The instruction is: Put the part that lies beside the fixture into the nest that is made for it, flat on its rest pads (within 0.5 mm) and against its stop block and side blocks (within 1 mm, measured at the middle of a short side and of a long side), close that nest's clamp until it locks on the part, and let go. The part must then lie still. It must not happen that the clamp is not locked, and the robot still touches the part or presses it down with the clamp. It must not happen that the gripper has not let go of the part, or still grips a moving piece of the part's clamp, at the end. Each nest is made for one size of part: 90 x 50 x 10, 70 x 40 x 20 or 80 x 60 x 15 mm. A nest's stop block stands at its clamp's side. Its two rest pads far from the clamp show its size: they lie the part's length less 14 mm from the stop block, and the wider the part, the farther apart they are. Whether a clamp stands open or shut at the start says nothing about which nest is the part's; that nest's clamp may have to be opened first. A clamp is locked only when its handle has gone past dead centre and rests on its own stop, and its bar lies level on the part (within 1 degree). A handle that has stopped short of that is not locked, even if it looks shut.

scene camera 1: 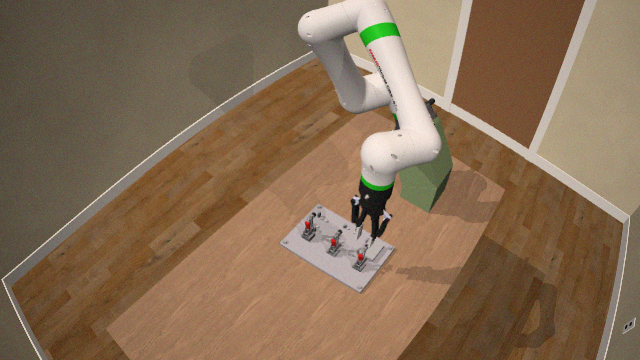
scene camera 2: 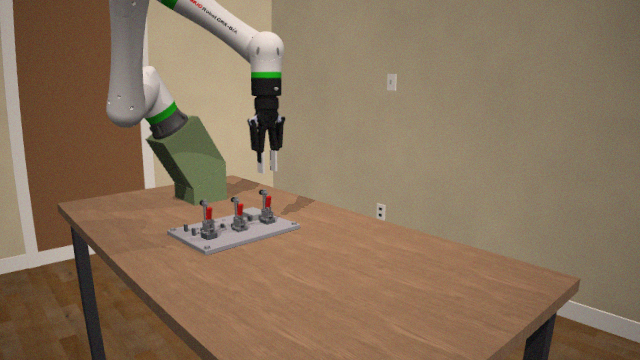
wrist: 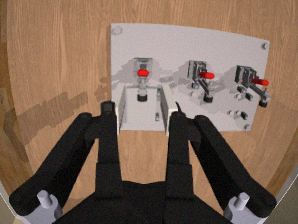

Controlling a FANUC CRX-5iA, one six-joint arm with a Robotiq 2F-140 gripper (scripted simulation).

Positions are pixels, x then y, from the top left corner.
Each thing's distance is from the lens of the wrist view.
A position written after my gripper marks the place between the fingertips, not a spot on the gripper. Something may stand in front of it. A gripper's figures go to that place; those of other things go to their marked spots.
my gripper (wrist: pixel 143 94): 22 cm
light grey part (wrist: pixel 138 112): 40 cm
